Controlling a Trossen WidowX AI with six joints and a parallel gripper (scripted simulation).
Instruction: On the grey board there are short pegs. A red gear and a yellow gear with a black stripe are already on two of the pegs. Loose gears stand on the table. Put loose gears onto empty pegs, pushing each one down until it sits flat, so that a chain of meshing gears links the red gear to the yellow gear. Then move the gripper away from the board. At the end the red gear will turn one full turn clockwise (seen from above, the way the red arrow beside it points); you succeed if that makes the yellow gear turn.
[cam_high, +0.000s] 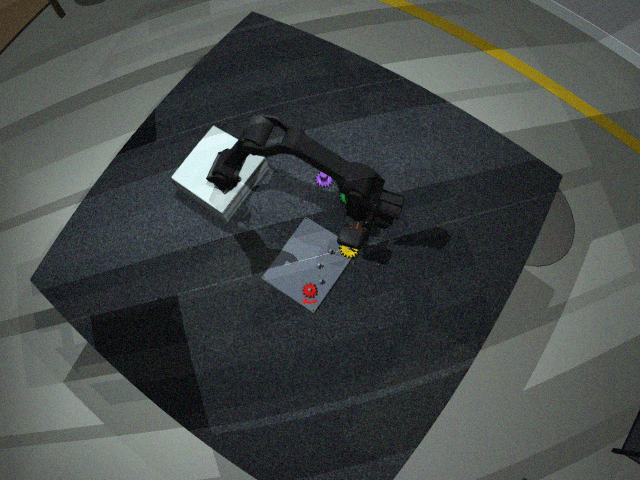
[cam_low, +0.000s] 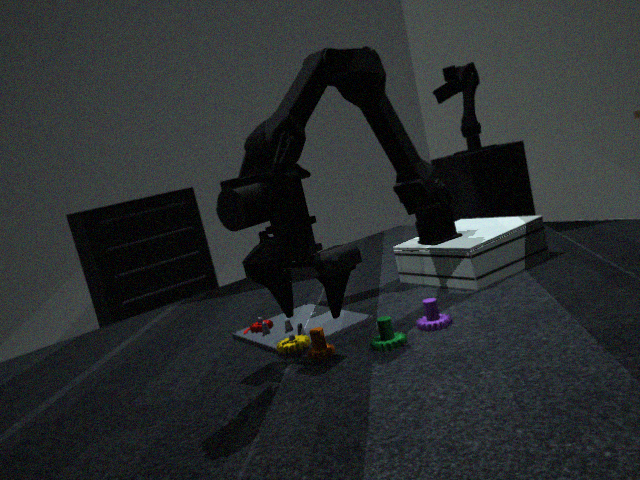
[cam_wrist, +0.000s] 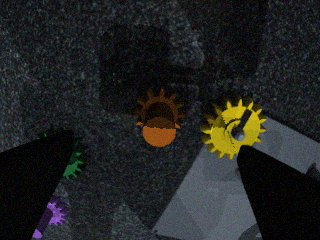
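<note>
My gripper tip is 4 cm above the orange gear. Also, from my gripper tip: purple gear: 17 cm behind, 4 cm to the left, 4 cm below; yellow gear: 2 cm ahead, 6 cm to the right, 4 cm below; green gear: 9 cm behind, 5 cm to the left, 4 cm below.
</note>
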